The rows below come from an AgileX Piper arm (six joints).
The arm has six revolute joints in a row. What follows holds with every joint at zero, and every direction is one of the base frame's. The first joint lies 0.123 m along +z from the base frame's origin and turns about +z. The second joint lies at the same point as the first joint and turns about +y. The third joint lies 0.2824 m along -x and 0.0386 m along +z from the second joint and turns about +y. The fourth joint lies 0.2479 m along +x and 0.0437 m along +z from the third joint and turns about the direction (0.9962, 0, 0.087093). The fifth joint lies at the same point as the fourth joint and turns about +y. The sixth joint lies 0.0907 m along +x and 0.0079 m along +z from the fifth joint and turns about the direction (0.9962, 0, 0.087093). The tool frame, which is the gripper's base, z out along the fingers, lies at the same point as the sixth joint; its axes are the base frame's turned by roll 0, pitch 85.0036 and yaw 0 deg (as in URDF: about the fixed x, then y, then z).
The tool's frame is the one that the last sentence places.
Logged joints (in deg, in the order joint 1, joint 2, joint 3, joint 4, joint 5, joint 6), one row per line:
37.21, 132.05, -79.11, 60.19, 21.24, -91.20
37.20, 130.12, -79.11, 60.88, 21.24, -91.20
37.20, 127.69, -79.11, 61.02, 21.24, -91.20
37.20, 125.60, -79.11, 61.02, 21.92, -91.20
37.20, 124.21, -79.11, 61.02, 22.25, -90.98
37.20, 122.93, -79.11, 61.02, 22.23, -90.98
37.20, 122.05, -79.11, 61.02, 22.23, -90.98
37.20, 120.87, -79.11, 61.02, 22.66, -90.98
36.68, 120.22, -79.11, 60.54, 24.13, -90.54
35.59, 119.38, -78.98, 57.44, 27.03, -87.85
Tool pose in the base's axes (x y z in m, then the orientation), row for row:
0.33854, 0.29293, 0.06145, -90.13, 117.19, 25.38
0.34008, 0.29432, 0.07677, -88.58, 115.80, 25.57
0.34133, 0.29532, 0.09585, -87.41, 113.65, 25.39
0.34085, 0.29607, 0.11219, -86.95, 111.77, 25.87
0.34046, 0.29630, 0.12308, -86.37, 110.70, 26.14
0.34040, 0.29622, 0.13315, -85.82, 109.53, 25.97
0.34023, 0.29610, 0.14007, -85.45, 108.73, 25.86
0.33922, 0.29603, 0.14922, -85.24, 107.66, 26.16
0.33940, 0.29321, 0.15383, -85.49, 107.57, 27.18
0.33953, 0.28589, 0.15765, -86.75, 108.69, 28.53
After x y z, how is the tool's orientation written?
As a rotation vector, in degrees.
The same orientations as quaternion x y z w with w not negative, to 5 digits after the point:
-0.58038, 0.75463, 0.16343, 0.25879
-0.57528, 0.75206, 0.16606, 0.27547
-0.57348, 0.74563, 0.16658, 0.29565
-0.57438, 0.73834, 0.17089, 0.30942
-0.57319, 0.73466, 0.17348, 0.31879
-0.57248, 0.73064, 0.17324, 0.32928
-0.57198, 0.72782, 0.17310, 0.33639
-0.57262, 0.72323, 0.17574, 0.34375
-0.57367, 0.72183, 0.18239, 0.34148
-0.57772, 0.72383, 0.19000, 0.32589

